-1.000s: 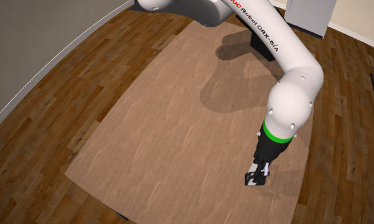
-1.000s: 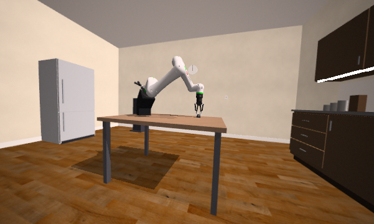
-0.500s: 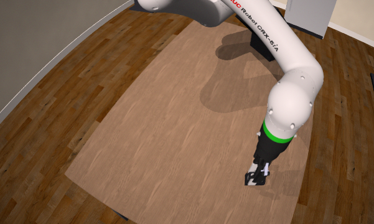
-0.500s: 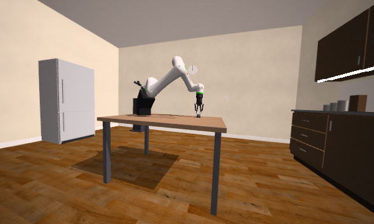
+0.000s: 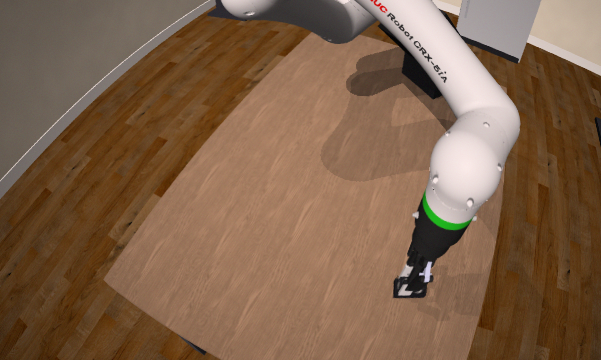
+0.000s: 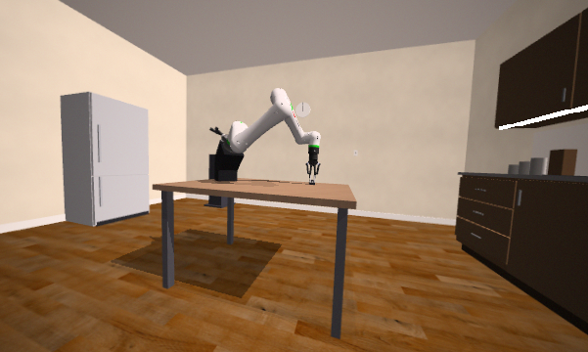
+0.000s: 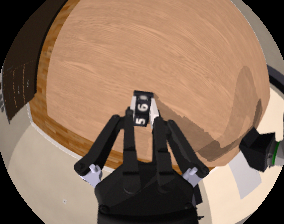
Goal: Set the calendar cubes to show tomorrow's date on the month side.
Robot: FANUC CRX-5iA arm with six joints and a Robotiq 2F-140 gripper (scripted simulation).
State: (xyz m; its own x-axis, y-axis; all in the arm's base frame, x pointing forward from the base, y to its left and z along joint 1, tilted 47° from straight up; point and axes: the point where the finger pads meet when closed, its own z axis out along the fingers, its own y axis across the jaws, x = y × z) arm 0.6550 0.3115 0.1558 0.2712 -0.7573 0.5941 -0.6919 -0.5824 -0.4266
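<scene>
My gripper is now 40 mm above the black tray, 20 mm to the right of it and 10 mm past it.
</scene>
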